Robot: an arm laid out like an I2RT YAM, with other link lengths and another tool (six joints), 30 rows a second.
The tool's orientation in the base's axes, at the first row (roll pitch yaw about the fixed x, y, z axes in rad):
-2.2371 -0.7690 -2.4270
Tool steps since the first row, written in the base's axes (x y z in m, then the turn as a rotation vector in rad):
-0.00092 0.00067 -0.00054 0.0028 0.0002 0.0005
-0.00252 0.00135 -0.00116 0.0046 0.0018 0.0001
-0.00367 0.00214 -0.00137 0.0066 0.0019 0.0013
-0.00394 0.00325 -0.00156 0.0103 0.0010 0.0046
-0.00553 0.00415 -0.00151 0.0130 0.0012 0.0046
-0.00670 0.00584 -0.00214 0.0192 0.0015 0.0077
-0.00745 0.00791 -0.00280 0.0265 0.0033 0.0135
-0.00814 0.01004 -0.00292 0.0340 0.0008 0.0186
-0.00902 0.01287 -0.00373 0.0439 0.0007 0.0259
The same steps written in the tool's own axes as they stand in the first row. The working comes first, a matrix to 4 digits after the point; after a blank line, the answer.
The tool's axes in the first row as the columns of a matrix, in the base's axes (used below as rounded here):
-0.5428 -0.8180 0.1905
-0.4709 0.1086 -0.8755
0.6954 -0.5649 -0.4442

-0.00019 0.00113 -0.00052 -0.0013 -0.0026 0.0001
-0.00007 0.00286 -0.00115 -0.0033 -0.0036 -0.0007
0.00003 0.00401 -0.00196 -0.0036 -0.0059 -0.0010
-0.00048 0.00446 -0.00290 -0.0029 -0.0109 -0.0010
0.00000 0.00583 -0.00402 -0.0044 -0.0131 -0.0006
-0.00060 0.00732 -0.00544 -0.0058 -0.0199 -0.0011
-0.00163 0.00853 -0.00710 -0.0066 -0.0289 -0.0038
-0.00234 0.00940 -0.00904 -0.0059 -0.0382 -0.0025
-0.00376 0.01088 -0.01133 -0.0061 -0.0505 -0.0038

